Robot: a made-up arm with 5 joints.
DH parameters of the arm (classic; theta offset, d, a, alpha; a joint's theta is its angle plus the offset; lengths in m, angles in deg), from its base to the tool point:
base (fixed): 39.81 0 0.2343 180
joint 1: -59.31 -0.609 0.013 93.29
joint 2: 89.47 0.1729 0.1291 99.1
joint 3: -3.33 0.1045 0 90
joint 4: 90 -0.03 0.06 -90
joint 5: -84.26 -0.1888 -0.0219 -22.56
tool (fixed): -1.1 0.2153 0 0
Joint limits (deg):
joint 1: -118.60..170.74
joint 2: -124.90..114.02
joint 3: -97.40..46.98
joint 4: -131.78..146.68
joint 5: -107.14..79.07
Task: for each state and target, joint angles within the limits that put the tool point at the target. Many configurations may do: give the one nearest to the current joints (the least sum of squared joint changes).
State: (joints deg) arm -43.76 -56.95 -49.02 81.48 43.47
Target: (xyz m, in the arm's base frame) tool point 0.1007 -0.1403 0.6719
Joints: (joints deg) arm -86.01 -56.40 -17.07 101.63 24.15
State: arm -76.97 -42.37 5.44 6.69 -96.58
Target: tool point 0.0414 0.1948 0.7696
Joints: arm -30.22 -82.78 12.00 25.60 -91.99
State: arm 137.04 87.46 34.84 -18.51 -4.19
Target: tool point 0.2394 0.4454 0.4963
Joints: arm 169.54 114.02 18.66 -35.87 -47.65
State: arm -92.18 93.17 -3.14 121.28 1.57
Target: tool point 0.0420 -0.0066 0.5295
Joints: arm -51.93 81.29 8.76 91.93 -4.02
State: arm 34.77 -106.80 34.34 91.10 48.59
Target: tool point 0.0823 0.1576 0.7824
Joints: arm 22.69 -99.53 46.98 54.14 0.20
